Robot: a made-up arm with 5 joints. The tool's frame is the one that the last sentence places.
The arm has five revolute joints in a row. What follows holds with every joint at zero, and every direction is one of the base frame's.
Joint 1 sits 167.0 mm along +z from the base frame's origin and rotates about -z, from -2.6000 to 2.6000 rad.
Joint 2 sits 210.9 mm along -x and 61.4 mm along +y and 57.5 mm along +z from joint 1 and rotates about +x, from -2.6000 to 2.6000 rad.
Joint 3 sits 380.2 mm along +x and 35.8 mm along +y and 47.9 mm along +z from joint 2 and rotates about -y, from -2.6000 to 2.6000 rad.
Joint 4 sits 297.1 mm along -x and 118.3 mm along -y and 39.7 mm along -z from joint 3 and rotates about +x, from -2.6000 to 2.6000 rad.
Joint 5 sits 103.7 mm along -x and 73.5 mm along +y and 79.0 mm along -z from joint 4 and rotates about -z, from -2.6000 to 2.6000 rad.
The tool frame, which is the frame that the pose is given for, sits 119.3 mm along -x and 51.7 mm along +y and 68.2 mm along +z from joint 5; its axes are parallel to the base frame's.
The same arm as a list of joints. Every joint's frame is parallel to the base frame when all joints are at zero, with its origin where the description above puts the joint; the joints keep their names.
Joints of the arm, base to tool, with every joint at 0 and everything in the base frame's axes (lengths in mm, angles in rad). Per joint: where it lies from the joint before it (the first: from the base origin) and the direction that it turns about. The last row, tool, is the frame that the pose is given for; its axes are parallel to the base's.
joint 1: origin 0 0 167 axis 0 0 -1
joint 2: origin -210.9 61.4 57.5 axis 1 0 0
joint 3: origin 380.2 35.8 47.9 axis 0 -1 0
joint 4: origin -297.1 -118.3 -39.7 axis 1 0 0
joint 5: origin -103.7 73.5 -79 axis 0 0 -1
tool: origin -119.3 51.7 68.2
Joint limits (rad, base to tool): -2.6..2.6 -2.6..2.6 -2.6..2.6 -2.6..2.6 -2.6..2.6

